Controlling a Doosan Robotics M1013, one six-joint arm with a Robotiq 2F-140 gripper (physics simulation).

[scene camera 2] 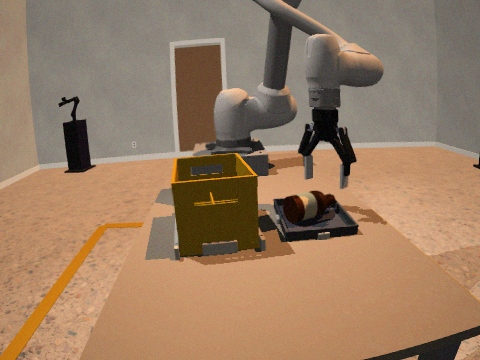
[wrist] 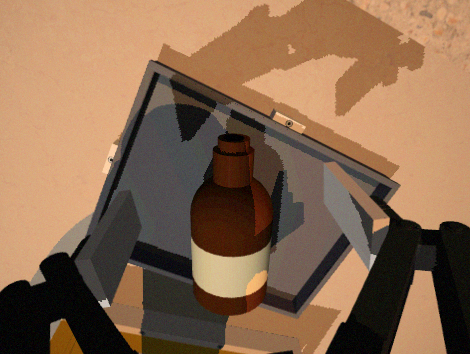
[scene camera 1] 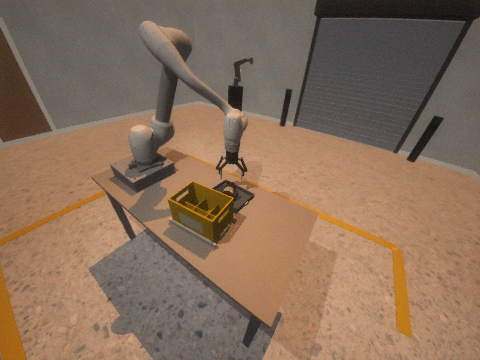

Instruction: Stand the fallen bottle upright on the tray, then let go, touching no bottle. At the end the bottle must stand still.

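Frame: origin at the arm's base, x ahead, y left, z up, level; centimetres.
Seen in the pictures: gripper, between the fingertips: (scene camera 2: 325, 183) (wrist: 229, 196) (scene camera 1: 231, 179); arm's base, origin of its link: (scene camera 2: 234, 149) (scene camera 1: 147, 162).
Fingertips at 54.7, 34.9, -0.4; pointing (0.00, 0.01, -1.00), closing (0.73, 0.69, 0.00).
Note:
Pixels of each thing's top centre, then the offset from my fingertips to it, as dx, dy, dz.
- brown bottle with a cream label, centre of its top: (wrist: 233, 245) (scene camera 2: 312, 191) (scene camera 1: 229, 185) +3.3, -4.0, -1.4
- dark tray, centre of its top: (wrist: 239, 217) (scene camera 2: 312, 210) (scene camera 1: 230, 192) +4.4, -4.0, -6.8
- yellow crate with dividers, centre of its top: (scene camera 2: 209, 165) (scene camera 1: 201, 198) +11.6, -30.6, +8.2
A brown bottle with a cream label (scene camera 1: 230, 190) (scene camera 2: 306, 206) (wrist: 230, 272) lies on its side on the dark tray (scene camera 1: 247, 200) (scene camera 2: 345, 229) (wrist: 160, 200). Its base points toward the yellow crate and its neck away from it. In the wrist view its base end overlaps the tray's crate-side rim; whether it rests on that rim I cannot tell. My gripper (scene camera 1: 231, 178) (scene camera 2: 326, 181) (wrist: 229, 196) is open and empty, pointing down above the tray, its fingertips higher than the bottle. In the wrist view the bottle shows between the two spread fingers, apart from both.
A yellow crate with dividers (scene camera 1: 192, 220) (scene camera 2: 215, 220) (wrist: 67, 337) stands close beside the tray, its walls much higher than the tray's rim. Small light brackets sit at the tray's sides and the crate's foot. The arm's base (scene camera 1: 142, 172) stands at the table's far end.

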